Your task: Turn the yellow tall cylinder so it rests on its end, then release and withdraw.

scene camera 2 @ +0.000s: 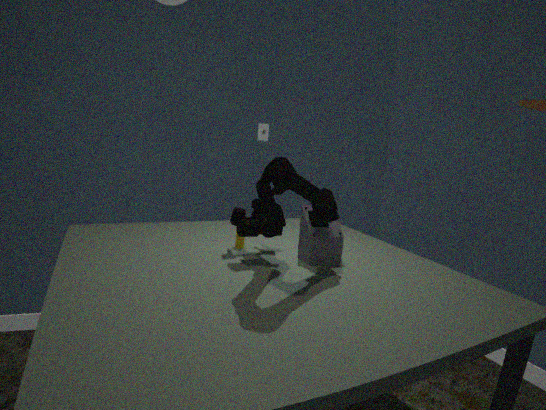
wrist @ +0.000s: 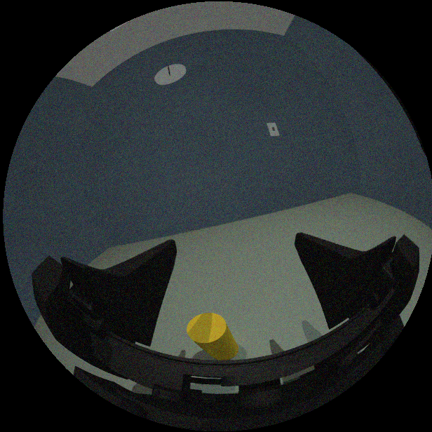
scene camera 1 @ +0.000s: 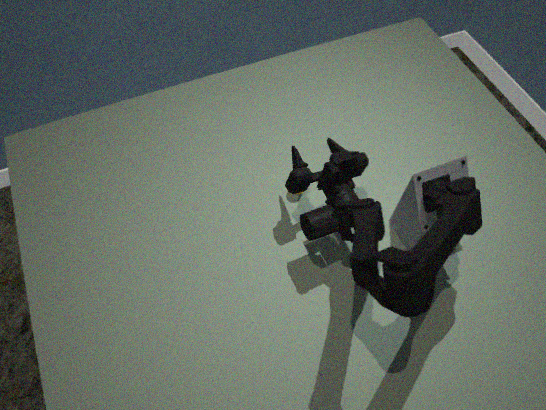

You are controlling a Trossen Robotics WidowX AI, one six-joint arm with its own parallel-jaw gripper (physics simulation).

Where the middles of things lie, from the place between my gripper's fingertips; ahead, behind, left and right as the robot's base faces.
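Labels:
My hand is 4 cm short of the yellow tall cylinder (wrist: 209, 330), 3 cm to the right of it and 9 cm above it.

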